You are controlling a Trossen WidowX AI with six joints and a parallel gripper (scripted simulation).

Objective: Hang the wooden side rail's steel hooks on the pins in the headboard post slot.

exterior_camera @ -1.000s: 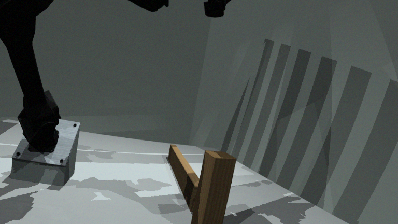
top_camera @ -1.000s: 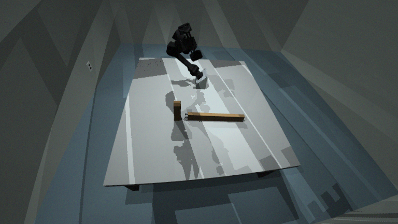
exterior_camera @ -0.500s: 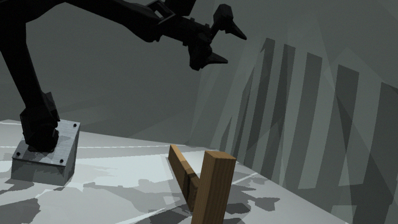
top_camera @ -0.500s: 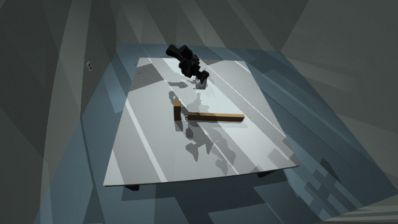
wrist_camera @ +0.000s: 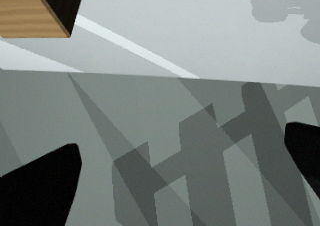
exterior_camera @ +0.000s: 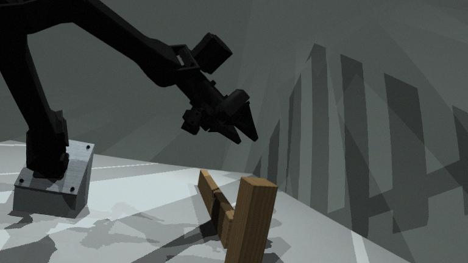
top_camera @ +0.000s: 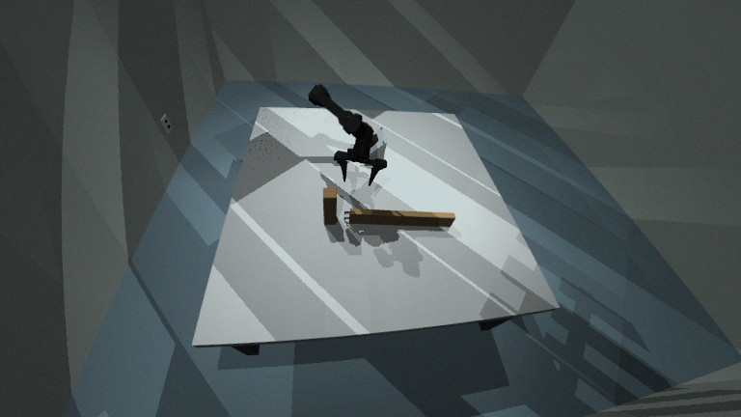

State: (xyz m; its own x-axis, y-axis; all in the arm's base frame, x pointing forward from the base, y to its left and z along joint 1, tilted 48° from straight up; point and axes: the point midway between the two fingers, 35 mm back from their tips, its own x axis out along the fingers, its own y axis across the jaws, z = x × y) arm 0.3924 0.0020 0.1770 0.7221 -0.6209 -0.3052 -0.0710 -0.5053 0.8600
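My gripper tip is 10 mm past the wooden post, 90 mm to the left of it and 150 mm above it.
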